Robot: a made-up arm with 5 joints.
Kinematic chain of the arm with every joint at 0, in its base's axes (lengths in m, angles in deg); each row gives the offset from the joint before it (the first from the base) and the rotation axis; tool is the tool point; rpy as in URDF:
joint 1: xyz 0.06 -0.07 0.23 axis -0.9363 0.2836 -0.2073
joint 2: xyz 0.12 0 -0.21 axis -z
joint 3: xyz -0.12 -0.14 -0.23 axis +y
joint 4: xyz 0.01 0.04 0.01 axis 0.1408 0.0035 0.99
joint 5: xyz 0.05 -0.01 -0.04 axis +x
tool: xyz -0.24 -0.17 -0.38 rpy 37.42 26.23 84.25
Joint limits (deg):
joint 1: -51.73..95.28
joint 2: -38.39..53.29
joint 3: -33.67..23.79
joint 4: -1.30..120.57
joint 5: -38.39..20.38
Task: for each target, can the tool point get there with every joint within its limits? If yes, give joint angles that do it. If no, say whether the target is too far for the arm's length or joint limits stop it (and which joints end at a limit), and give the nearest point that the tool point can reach.
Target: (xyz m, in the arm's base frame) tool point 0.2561 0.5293 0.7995
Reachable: no: joint limits stop it (at a limit: joint 1, joint 2, joint 3, joint 4, joint 5) | nearest point 0.4898 0.4468 0.1844 | short by 0.663 m
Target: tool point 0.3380 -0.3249 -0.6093
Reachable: yes | joints 7.54 -25.08 -8.20 95.54 -5.68
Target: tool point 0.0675 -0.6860 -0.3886
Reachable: yes | joints 5.16 -24.68 18.03 10.85 -31.32
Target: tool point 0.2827 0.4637 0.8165
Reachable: no: joint limits stop it (at a limit: joint 1, joint 2, joint 3, joint 4, joint 5) | nearest point 0.4898 0.4468 0.1844 | short by 0.665 m
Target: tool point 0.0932 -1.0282 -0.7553
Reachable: no: too far | nearest point 0.0815 -0.7400 -0.4598 | short by 0.413 m
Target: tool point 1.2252 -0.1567 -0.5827
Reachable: no: too far | nearest point 0.6602 -0.0670 -0.3804 | short by 0.607 m
